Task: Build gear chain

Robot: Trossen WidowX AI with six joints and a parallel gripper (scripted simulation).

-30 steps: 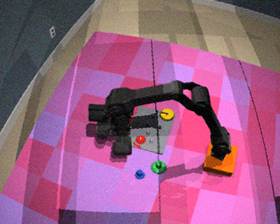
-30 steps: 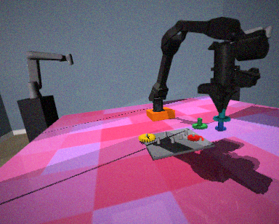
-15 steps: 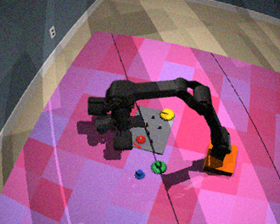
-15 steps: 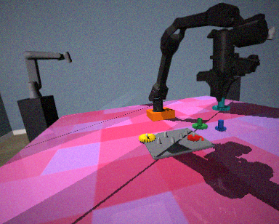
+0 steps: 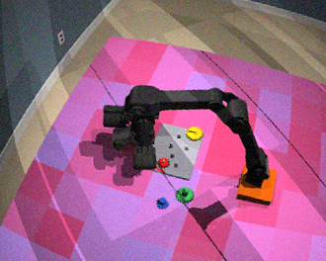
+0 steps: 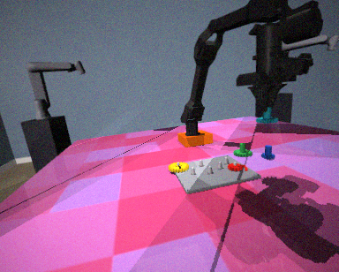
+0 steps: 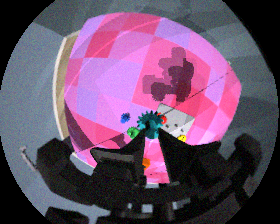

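The red gear is 15 cm below my gripper tip, 8 cm to the right of it and 1 cm behind it. The rest, counted from my gripper tip: blue gear 15 cm below, 9 cm behind, 6 cm to the left; then green gear 15 cm below, 13 cm behind, 1 cm to the right; then teal gear 1 cm below.
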